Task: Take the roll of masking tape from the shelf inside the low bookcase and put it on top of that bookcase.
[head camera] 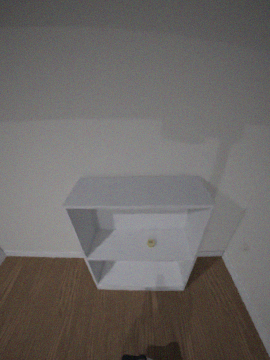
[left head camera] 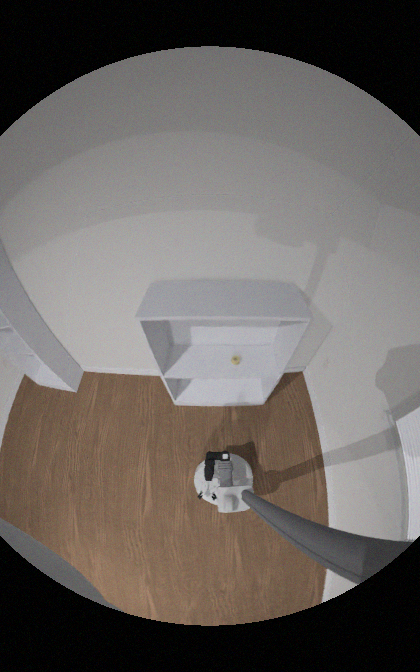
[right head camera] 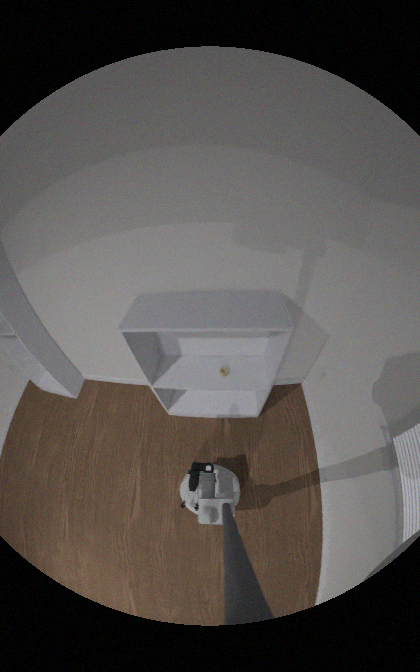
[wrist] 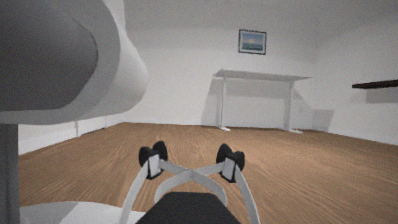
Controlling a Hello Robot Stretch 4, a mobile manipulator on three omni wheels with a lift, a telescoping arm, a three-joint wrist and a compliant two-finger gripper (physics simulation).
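Frame: origin at the robot's base, x back, y left, z down, level; metres.
Where they show: gripper, fingertip midpoint: [wrist: 192,154].
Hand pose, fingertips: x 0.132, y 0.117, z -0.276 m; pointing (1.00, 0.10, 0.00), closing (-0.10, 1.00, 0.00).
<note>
After its pixels a point has its place.
The roll of masking tape [head camera: 151,243] {z -0.549, x -0.738, y -0.099 m} [left head camera: 236,359] [right head camera: 224,371] is small and yellowish and lies on the middle shelf inside the low bookcase, right of its centre. The low white bookcase [head camera: 140,192] {z -1.032, x -0.750, y -0.023 m} [left head camera: 225,300] [right head camera: 207,311] stands against the wall, its open front facing me, and no object shows on its top. My gripper [left head camera: 207,496] [right head camera: 189,506] [wrist: 192,154] {z -0.276, x 0.132, y 0.117 m} is open and empty, folded back over the base, well away from the bookcase. In the wrist view its two fingertips stand apart over the wooden floor.
Another white shelf unit [left head camera: 55,355] [right head camera: 52,362] stands at the left wall. A wall runs close along the right side. In the wrist view a white table [wrist: 260,75] {z -0.897, x 3.197, y 1.502 m} stands at the far wall below a framed picture [wrist: 252,42] {z -1.620, x 3.751, y 1.543 m}, and a dark ledge [wrist: 376,85] {z -0.720, x 2.110, y 2.652 m} shows at the right.
</note>
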